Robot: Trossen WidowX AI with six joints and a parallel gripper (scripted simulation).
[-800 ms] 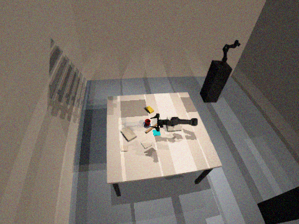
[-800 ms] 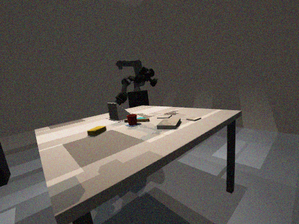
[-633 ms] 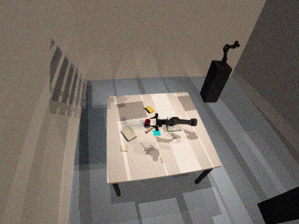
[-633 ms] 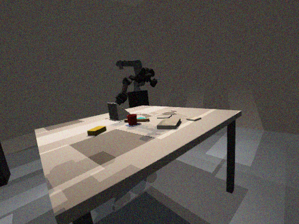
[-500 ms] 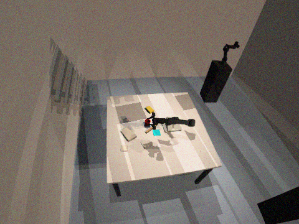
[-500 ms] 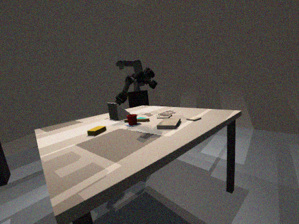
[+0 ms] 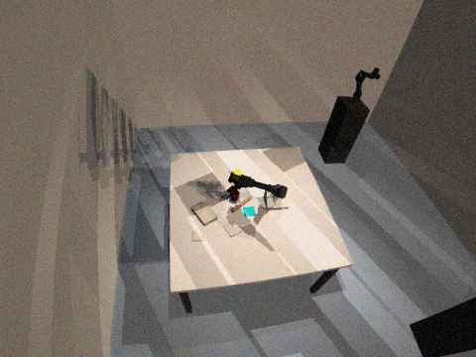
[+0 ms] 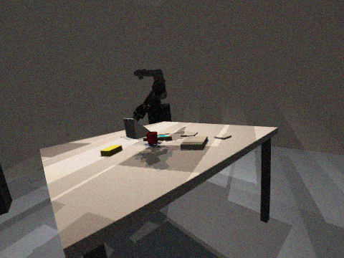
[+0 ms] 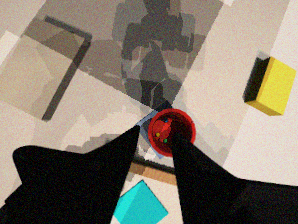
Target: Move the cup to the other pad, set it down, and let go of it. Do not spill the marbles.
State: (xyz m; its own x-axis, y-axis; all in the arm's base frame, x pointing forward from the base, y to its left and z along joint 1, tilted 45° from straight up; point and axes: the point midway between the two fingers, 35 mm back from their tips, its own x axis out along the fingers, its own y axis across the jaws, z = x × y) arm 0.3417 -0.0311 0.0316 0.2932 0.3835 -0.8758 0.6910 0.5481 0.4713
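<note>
The red cup lies 2 cm behind my gripper tip, 3 cm to the right of it and 11 cm below it. Round my gripper tip: wooden bar: 7 cm behind, 4 cm to the left, 15 cm below; blue pad: 2 cm behind, 2 cm to the right, 16 cm below; cyan pad: 13 cm behind, 11 cm to the left, 16 cm below.
</note>
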